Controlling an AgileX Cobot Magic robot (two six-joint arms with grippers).
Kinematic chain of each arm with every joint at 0, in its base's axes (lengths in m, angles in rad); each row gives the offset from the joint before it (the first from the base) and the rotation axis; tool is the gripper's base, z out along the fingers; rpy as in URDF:
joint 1: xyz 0 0 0.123 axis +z
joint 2: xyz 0 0 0 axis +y
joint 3: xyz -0.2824 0 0.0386 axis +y
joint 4: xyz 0.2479 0 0.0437 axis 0.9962 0 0.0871
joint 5: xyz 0 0 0 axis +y
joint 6: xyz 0.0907 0 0.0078 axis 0.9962 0 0.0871
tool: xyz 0 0 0 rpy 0 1.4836 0
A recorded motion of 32 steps. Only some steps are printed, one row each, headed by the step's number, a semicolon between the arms.
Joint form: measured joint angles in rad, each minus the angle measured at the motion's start. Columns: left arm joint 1, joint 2, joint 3, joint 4, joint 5, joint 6; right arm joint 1, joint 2, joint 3, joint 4, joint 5, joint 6.
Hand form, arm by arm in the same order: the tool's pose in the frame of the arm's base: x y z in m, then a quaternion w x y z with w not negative. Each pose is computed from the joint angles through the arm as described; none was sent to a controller.
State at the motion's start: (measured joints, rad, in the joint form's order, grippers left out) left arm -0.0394 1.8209 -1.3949 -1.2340 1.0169 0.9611; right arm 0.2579 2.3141 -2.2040 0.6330 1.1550 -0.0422
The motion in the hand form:
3: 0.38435 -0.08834 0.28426 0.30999 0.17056 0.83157 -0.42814; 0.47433 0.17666 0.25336 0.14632 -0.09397 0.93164 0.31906
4: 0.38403 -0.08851 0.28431 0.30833 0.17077 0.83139 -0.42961; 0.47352 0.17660 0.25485 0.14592 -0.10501 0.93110 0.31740
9: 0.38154 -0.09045 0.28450 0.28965 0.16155 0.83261 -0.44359; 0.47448 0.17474 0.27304 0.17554 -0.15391 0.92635 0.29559
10: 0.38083 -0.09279 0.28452 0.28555 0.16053 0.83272 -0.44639; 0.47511 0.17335 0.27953 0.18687 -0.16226 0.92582 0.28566
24: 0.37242 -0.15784 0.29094 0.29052 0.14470 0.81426 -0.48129; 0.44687 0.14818 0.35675 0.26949 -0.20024 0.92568 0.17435
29: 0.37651 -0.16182 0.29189 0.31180 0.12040 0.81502 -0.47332; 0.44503 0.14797 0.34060 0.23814 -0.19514 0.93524 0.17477
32: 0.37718 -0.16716 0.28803 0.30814 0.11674 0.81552 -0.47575; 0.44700 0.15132 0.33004 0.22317 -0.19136 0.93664 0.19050
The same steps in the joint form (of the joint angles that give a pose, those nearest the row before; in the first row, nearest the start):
3: 0.0000 0.0000 0.0000 0.0018 0.0009 0.0000; 0.0000 0.0000 -0.0040 -0.0005 0.0277 -0.0353
4: 0.0000 0.0000 0.0000 0.0019 0.0049 -0.0019; 0.0000 0.0000 -0.0108 -0.0022 0.0411 -0.0518
9: -0.0023 0.0000 0.0000 0.0037 0.0327 -0.0443; 0.0008 0.0033 -0.0927 -0.0477 0.0807 -0.1106
10: -0.0082 0.0000 0.0000 0.0037 0.0347 -0.0539; 0.0009 0.0034 -0.1201 -0.0702 0.0878 -0.1151
24: -0.1869 0.0000 0.0000 -0.1146 -0.1057 -0.0962; 0.0032 -0.1599 -0.1485 -0.3092 0.1311 -0.1226
29: -0.2042 0.0000 0.0000 -0.1436 -0.1834 -0.0985; 0.0032 -0.1713 -0.0720 -0.3060 0.1311 -0.1190
32: -0.2179 0.0110 0.0000 -0.1555 -0.1951 -0.0984; 0.0032 -0.1590 -0.0509 -0.2723 0.1259 -0.1190

